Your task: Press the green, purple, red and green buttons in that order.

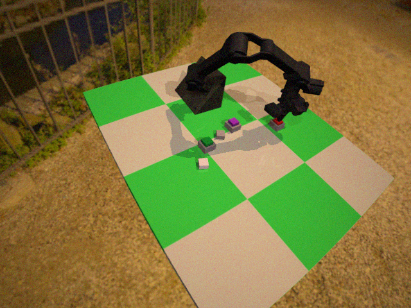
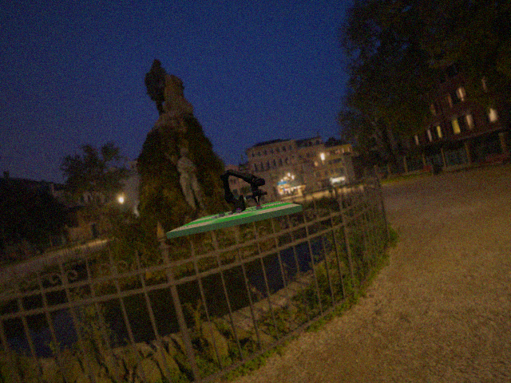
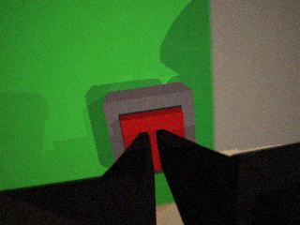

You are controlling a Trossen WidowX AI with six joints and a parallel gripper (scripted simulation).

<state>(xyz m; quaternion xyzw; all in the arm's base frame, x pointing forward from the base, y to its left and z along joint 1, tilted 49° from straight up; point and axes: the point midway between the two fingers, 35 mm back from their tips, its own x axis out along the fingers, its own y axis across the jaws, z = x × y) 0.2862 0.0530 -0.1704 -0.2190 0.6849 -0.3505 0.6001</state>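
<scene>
The red button is 10 mm below my gripper tip. From my gripper tip the other things lie so: green button (90 mm behind, 330 mm to the right); purple button (110 mm behind, 170 mm to the right); grey block (100 mm behind, 250 mm to the right, 20 mm below).
</scene>
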